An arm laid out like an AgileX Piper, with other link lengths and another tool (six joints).
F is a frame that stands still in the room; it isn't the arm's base.
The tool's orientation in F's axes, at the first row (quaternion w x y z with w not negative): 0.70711 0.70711 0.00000 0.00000
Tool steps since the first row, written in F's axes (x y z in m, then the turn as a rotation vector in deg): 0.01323 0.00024 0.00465 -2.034 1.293 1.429; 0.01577 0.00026 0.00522 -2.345 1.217 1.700; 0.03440 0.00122 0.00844 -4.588 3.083 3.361; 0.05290 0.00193 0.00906 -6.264 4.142 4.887
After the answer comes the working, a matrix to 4 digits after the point.
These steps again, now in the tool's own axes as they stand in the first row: 0.01323 0.00465 -0.00024 -2.034 1.429 -1.293; 0.01577 0.00522 -0.00026 -2.345 1.700 -1.217; 0.03440 0.00844 -0.00122 -4.588 3.361 -3.083; 0.05290 0.00906 -0.00193 -6.264 4.887 -4.142
The tool's axes in the first row as the columns of a matrix, in F's axes (rounded; the answer above uses it unrounded):
1.0000 0.0000 0.0000
0.0000 0.0000 -1.0000
0.0000 1.0000 0.0000

